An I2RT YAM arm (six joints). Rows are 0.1 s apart.
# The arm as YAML. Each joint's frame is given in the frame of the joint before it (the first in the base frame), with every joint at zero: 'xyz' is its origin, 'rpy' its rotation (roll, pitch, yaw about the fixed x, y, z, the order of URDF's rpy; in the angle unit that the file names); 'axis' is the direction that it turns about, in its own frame. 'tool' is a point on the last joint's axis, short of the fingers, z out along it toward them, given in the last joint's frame.
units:
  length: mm
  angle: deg
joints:
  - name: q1
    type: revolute
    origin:
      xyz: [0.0, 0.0, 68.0]
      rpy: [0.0, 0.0, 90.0]
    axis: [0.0, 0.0, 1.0]
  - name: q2
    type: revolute
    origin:
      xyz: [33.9, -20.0, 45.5]
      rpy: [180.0, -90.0, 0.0]
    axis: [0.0, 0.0, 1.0]
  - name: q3
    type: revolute
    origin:
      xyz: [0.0, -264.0, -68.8]
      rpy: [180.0, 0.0, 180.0]
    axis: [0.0, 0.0, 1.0]
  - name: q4
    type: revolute
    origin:
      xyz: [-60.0, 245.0, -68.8]
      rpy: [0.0, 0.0, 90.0]
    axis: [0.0, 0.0, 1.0]
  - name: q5
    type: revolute
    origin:
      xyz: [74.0, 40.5, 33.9]
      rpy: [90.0, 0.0, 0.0]
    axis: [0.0, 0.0, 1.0]
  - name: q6
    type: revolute
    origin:
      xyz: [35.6, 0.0, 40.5]
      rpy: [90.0, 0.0, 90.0]
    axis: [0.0, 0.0, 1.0]
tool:
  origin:
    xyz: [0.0, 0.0, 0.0]
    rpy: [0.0, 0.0, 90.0]
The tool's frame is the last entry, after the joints.
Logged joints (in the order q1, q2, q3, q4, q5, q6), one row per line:
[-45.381 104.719 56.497 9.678 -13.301 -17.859]
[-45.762 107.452 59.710 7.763 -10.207 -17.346]
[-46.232 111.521 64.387 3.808 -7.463 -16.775]
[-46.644 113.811 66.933 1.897 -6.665 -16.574]
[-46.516 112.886 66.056 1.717 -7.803 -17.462]
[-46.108 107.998 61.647 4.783 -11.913 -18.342]
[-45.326 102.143 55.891 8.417 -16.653 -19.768]
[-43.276 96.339 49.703 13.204 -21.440 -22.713]
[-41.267 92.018 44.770 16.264 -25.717 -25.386]
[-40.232 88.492 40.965 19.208 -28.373 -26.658]
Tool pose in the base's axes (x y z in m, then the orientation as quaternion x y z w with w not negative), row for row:
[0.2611 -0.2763 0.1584 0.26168 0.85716 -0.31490 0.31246]
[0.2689 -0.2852 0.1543 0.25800 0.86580 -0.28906 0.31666]
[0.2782 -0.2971 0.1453 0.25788 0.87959 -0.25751 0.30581]
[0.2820 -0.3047 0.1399 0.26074 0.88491 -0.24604 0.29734]
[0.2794 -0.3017 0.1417 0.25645 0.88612 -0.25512 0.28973]
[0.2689 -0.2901 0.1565 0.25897 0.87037 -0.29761 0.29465]
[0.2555 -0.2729 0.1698 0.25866 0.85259 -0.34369 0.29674]
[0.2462 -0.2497 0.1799 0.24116 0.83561 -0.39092 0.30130]
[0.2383 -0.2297 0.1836 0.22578 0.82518 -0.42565 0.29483]
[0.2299 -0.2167 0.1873 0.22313 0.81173 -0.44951 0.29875]
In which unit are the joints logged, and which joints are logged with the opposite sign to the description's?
The joints are logged in degrees. Opposite sign: q5.
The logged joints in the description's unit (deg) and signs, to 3 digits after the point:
[-45.381 104.719 56.497 9.678 13.301 -17.859]
[-45.762 107.452 59.710 7.763 10.207 -17.346]
[-46.232 111.521 64.387 3.808 7.463 -16.775]
[-46.644 113.811 66.933 1.897 6.665 -16.574]
[-46.516 112.886 66.056 1.717 7.803 -17.462]
[-46.108 107.998 61.647 4.783 11.913 -18.342]
[-45.326 102.143 55.891 8.417 16.653 -19.768]
[-43.276 96.339 49.703 13.204 21.440 -22.713]
[-41.267 92.018 44.770 16.264 25.717 -25.386]
[-40.232 88.492 40.965 19.208 28.373 -26.658]

